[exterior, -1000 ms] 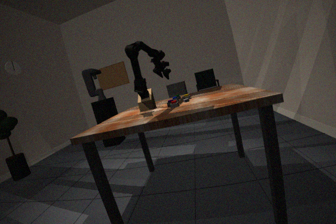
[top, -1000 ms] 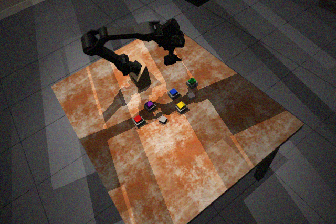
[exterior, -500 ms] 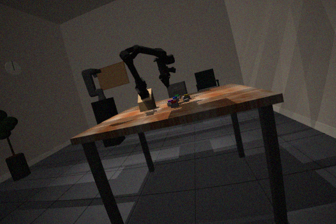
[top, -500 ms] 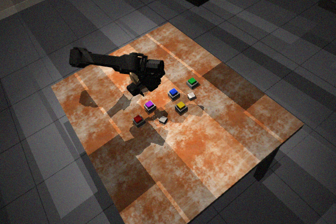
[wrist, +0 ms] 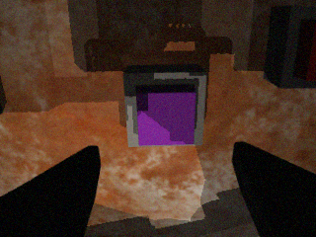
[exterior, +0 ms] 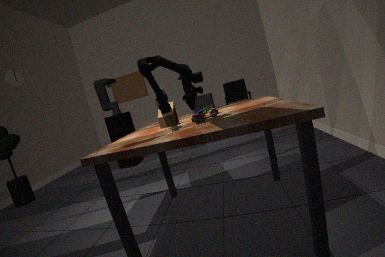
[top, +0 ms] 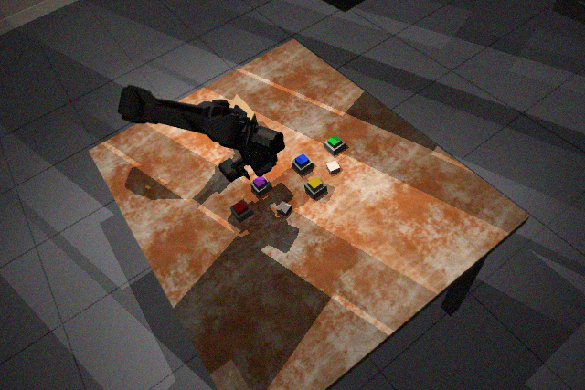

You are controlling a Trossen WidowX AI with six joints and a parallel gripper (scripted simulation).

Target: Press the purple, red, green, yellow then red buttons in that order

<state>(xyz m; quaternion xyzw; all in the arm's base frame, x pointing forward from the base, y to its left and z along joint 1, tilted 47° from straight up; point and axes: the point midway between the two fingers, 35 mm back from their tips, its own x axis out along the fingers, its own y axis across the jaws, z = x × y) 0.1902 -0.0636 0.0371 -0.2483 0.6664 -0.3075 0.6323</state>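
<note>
The purple button lies 4 cm below my gripper tip. Round my gripper tip: blue button: 14 cm to the left, 4 cm below, 3 cm ahead; then grey block: 11 cm ahead, 6 cm below; then red button: 10 cm to the right, 4 cm below, 3 cm ahead.
</note>
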